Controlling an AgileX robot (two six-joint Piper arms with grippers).
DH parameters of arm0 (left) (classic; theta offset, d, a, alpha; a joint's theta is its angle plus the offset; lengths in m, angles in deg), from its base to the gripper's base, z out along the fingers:
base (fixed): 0 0 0 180
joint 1: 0 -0.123 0 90
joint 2: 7.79 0 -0.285 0
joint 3: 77.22 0 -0.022 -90
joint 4: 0 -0.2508 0 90
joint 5: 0 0 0.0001 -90
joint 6: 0 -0.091 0 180
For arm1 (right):
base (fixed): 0 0 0 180
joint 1: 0 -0.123 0 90
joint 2: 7.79 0 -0.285 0
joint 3: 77.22 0 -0.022 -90
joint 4: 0 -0.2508 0 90
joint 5: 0 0 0.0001 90
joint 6: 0 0.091 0 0
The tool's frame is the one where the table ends.
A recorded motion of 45 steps. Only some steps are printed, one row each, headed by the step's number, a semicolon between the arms.
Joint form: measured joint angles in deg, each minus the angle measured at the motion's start. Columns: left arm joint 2, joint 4, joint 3, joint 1, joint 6, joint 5; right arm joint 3, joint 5, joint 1, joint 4, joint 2, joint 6.
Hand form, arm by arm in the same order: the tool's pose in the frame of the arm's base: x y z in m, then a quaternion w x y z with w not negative. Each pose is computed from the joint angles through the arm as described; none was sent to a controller.
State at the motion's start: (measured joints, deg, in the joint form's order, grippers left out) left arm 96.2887 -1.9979 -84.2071 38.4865 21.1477 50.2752; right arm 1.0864 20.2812 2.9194 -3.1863 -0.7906 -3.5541
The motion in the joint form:
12: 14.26 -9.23 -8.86 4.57 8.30 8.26; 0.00 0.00 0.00 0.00 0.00 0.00
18: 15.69 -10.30 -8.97 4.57 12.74 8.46; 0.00 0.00 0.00 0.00 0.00 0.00
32: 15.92 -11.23 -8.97 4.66 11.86 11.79; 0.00 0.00 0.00 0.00 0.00 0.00
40: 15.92 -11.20 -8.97 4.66 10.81 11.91; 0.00 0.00 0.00 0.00 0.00 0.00
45: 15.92 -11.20 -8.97 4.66 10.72 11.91; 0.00 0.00 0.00 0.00 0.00 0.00
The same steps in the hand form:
12: 0.3134 -0.2721 0.2564 0.18592 0.15265 0.97034 -0.02384; 0.0529 -0.0009 0.1757 0.60482 0.01053 0.79622 -0.01072
18: 0.3167 -0.2732 0.2468 0.17965 0.11947 0.97631 -0.01639; 0.0529 -0.0009 0.1757 0.60482 0.01053 0.79622 -0.01072
32: 0.3142 -0.2693 0.2440 0.16089 0.12822 0.97855 0.01056; 0.0529 -0.0009 0.1757 0.60482 0.01053 0.79622 -0.01072
40: 0.3141 -0.2692 0.2440 0.15985 0.13699 0.97751 0.01250; 0.0529 -0.0009 0.1757 0.60482 0.01053 0.79622 -0.01072
45: 0.3141 -0.2692 0.2440 0.15984 0.13776 0.97740 0.01263; 0.0529 -0.0009 0.1757 0.60482 0.01053 0.79622 -0.01072

